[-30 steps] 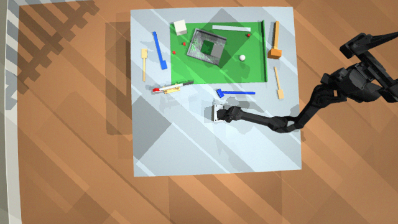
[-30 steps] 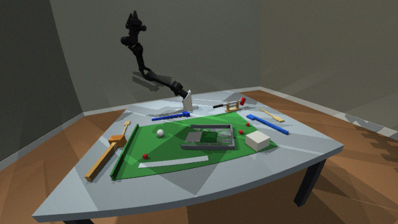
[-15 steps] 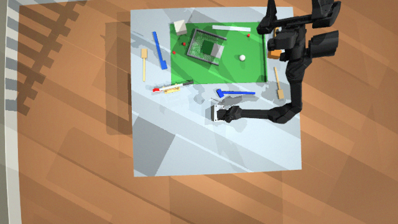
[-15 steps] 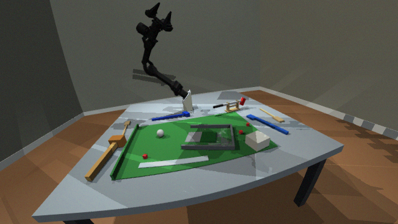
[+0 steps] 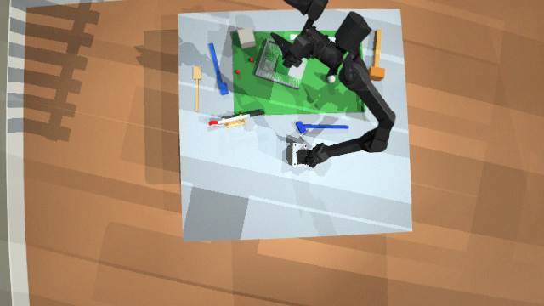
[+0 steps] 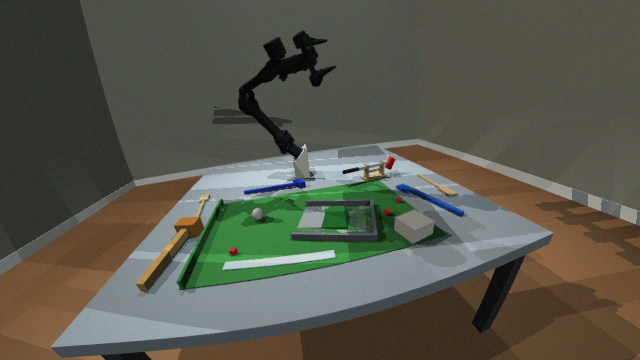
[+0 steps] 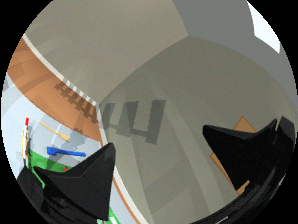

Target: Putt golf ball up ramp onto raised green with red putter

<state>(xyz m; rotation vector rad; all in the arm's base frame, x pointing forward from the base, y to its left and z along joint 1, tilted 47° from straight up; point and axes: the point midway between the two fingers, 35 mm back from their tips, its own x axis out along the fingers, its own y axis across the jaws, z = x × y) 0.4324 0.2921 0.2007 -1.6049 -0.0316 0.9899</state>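
Right now the blue putter is 250 mm behind my gripper tip, 240 mm to the right of it and 520 mm below it. Round my gripper tip: wooden rack (160 mm behind, 230 mm to the left, 500 mm below); white block (300 mm ahead, 110 mm to the left, 510 mm below); green mat (80 mm ahead, 150 mm to the right, 530 mm below).
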